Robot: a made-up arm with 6 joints.
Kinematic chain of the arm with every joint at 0, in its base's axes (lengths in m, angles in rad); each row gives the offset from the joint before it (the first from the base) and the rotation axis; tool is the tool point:
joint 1: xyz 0 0 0.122 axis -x
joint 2: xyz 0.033 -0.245 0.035 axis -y
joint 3: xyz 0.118 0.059 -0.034 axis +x
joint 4: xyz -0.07 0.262 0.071 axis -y
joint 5: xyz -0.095 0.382 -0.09 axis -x
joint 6: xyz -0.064 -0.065 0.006 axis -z
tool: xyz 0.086 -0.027 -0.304
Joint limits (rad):
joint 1: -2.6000..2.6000
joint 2: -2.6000..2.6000
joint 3: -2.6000..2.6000
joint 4: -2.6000..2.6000
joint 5: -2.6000..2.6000
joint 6: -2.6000..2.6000
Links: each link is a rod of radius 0.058 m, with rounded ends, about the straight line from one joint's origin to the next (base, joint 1, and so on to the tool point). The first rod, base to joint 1, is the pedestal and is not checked.
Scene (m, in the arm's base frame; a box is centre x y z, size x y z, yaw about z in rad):
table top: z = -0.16
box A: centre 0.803 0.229 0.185 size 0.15 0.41 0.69 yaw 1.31
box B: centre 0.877 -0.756 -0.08 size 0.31 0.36 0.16 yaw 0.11
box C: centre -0.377 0.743 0 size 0.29 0.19 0.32 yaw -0.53
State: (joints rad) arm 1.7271 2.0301 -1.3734 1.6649 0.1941 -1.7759
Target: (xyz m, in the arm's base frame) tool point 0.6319 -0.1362 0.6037
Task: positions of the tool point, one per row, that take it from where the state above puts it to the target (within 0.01 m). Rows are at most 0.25 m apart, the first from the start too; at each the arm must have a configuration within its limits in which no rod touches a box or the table.
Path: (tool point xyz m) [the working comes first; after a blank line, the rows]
Joints at the target: 0.9910 1.2705 -1.6559 1.0541 0.4860 -1.8748
Straight joint move there: touches box A.

1: 0.4366 0.7341 0.3383
2: 0.3992 0.6994 0.5488
3: 0.3116 0.6292 0.7242
4: 0.1962 0.5321 0.8503
5: 0.0774 0.4190 0.9247
6: 0.1566 0.4697 0.8872
7: 0.2891 0.4860 0.8338
8: 0.4484 0.4511 0.7559
9: 0.6002 0.3644 0.6443
10: 0.6125 0.1961 0.6842
11: 0.6236 0.0231 0.6714
12: 0.6319 -0.1361 0.6037

